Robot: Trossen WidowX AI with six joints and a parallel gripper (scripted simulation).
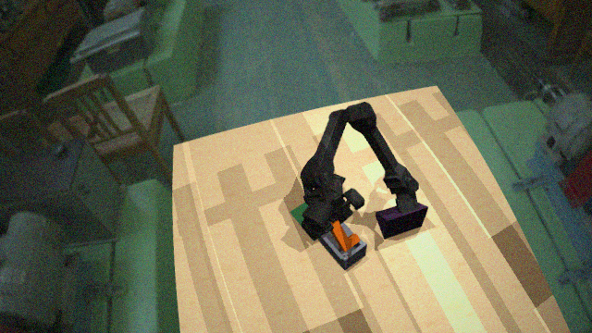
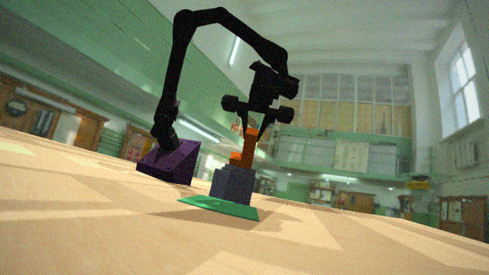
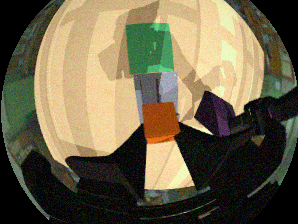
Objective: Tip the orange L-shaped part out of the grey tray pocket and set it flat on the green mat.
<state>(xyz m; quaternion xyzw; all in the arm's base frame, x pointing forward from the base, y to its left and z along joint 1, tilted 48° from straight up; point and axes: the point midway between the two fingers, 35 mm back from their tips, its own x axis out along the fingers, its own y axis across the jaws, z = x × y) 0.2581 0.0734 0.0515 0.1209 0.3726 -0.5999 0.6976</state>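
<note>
The green mat lies 40 mm ahead of my gripper tip, 140 mm to the right of it and 170 mm below it. The rest, counted from my gripper tip: orange L-shaped part 30 mm behind, 20 mm to the left, 30 mm below.
</note>
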